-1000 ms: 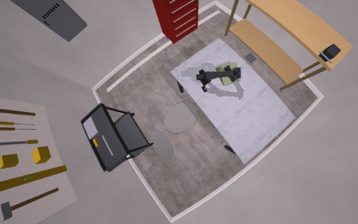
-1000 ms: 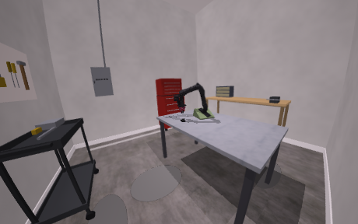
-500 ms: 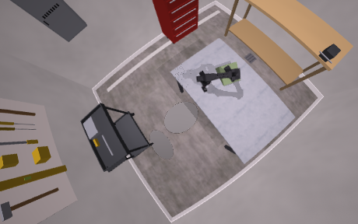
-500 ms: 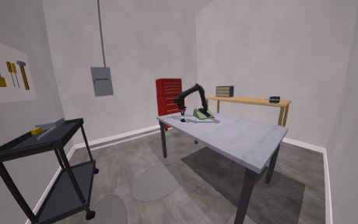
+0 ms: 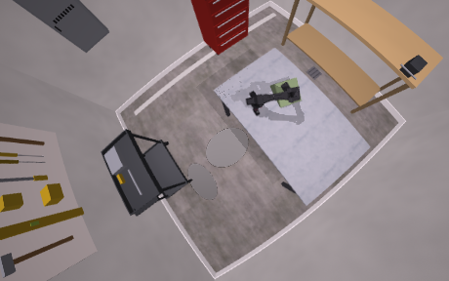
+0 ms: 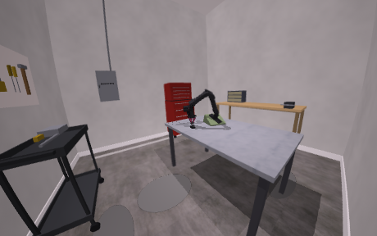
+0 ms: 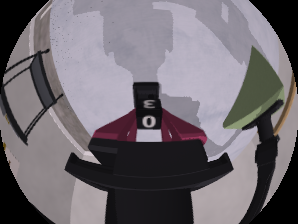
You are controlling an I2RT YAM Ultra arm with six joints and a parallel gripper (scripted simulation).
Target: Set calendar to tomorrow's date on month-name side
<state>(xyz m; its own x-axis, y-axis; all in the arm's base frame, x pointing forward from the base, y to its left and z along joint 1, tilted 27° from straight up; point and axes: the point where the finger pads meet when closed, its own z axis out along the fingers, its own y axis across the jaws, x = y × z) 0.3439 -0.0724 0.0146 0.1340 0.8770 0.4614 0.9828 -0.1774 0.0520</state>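
Right now the black calendar cube is right at my hand.
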